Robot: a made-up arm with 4 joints.
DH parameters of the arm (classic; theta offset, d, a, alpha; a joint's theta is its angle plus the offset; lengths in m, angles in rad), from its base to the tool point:
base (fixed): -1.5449 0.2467 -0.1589 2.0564
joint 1: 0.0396 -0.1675 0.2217 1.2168
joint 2: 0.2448 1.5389 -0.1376 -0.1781
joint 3: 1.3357 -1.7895 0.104 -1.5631
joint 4: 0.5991 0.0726 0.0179 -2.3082
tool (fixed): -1.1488 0.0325 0 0
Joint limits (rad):
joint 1: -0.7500..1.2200
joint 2: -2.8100..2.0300
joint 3: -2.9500..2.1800
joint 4: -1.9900..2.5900
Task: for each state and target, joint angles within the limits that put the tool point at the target. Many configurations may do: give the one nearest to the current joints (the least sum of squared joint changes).
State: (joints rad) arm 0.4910 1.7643 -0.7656 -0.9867
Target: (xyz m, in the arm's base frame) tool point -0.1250 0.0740 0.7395
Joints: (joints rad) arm 0.7817 2.0300 -1.0981 -1.2955
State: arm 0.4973 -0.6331 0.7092 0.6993
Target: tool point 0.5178 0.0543 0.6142
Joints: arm -0.0680 0.0943 1.5286 0.6711
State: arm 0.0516 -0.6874 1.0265 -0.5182
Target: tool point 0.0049 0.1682 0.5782
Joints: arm -0.3047 -1.3241 0.6207 -0.8664
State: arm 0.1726 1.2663 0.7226 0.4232
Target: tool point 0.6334 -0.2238 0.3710
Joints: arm -0.6892 0.8414 1.7047 0.1148
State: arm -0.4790 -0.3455 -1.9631 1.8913
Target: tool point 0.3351 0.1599 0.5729
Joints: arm -0.2584 -0.9260 -2.0341 1.6414
